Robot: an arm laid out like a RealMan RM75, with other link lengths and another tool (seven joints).
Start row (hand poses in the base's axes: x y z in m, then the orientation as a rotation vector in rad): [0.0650 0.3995 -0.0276 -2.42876 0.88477 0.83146]
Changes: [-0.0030 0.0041 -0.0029 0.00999 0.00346 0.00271]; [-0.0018 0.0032 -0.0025 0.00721 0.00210 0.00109]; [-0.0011 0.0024 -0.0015 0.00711 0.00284 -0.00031]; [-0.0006 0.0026 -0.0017 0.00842 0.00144 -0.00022]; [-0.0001 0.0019 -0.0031 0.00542 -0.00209 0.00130]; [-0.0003 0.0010 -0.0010 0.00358 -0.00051 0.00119]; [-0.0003 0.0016 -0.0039 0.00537 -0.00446 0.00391]
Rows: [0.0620 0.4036 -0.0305 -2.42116 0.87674 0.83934]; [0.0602 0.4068 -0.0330 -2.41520 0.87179 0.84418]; [0.0591 0.4092 -0.0345 -2.40826 0.86877 0.84940]; [0.0585 0.4118 -0.0362 -2.40056 0.86430 0.85315]; [0.0584 0.4137 -0.0393 -2.39719 0.85866 0.85227]; [0.0581 0.4147 -0.0403 -2.39497 0.85489 0.85291]; [0.0578 0.4163 -0.0442 -2.39380 0.84544 0.85000]
